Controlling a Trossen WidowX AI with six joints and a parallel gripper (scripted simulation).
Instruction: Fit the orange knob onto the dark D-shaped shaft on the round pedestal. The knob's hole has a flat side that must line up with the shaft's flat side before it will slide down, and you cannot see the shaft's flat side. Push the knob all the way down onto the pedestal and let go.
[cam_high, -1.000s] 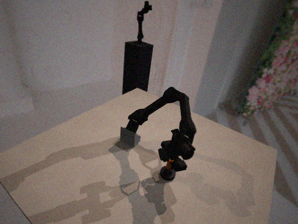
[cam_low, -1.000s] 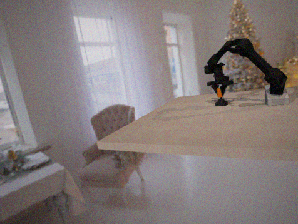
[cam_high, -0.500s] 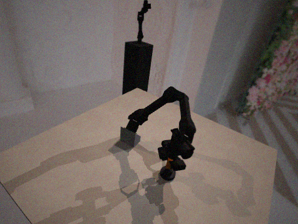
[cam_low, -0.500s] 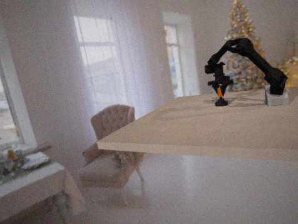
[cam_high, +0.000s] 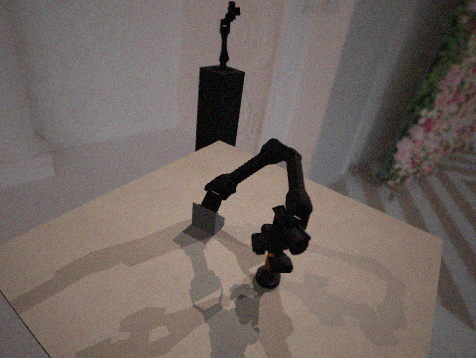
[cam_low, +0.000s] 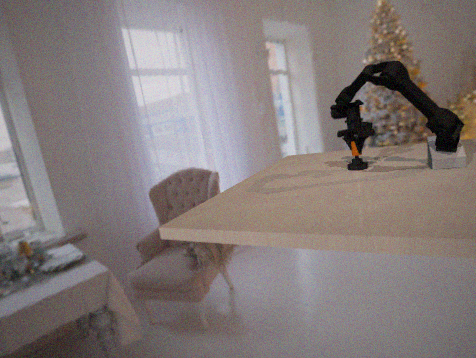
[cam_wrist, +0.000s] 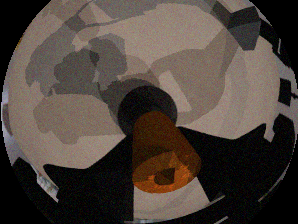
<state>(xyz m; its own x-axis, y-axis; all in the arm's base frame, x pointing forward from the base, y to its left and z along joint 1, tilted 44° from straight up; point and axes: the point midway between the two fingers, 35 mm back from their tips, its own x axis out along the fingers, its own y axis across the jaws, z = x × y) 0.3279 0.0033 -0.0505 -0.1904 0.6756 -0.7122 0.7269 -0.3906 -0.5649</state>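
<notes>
The orange knob lies 20 mm above my gripper tip. Also, from my gripper tip: dark round pedestal 40 mm below.
</notes>
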